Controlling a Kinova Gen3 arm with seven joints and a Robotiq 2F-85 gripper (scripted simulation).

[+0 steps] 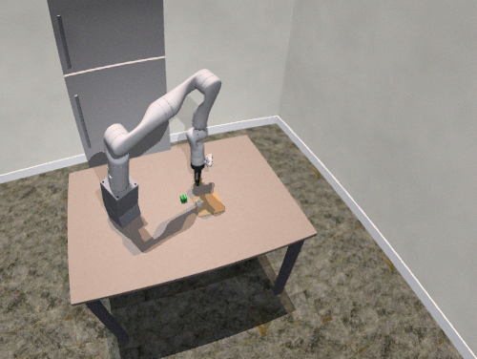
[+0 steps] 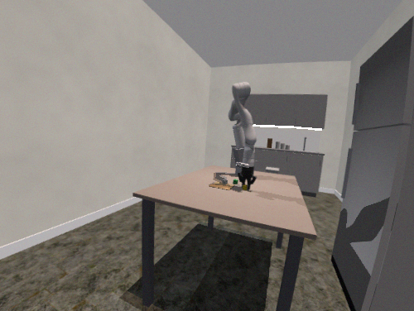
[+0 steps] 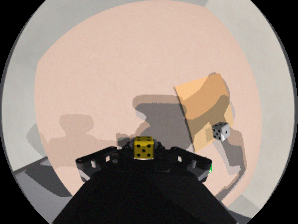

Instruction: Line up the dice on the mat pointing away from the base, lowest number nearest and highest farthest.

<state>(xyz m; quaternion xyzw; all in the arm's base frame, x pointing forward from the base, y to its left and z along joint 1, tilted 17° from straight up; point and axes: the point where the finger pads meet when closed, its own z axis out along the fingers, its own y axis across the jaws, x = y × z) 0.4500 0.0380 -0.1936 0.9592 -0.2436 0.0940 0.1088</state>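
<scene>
My gripper is now 2 cm past the mat, 16 cm to the left of it and 2 cm above it. Round my hand: white die (6 cm behind, 15 cm to the right); then green die (12 cm behind, 8 cm to the right); then yellow die (right at my hand).
</scene>
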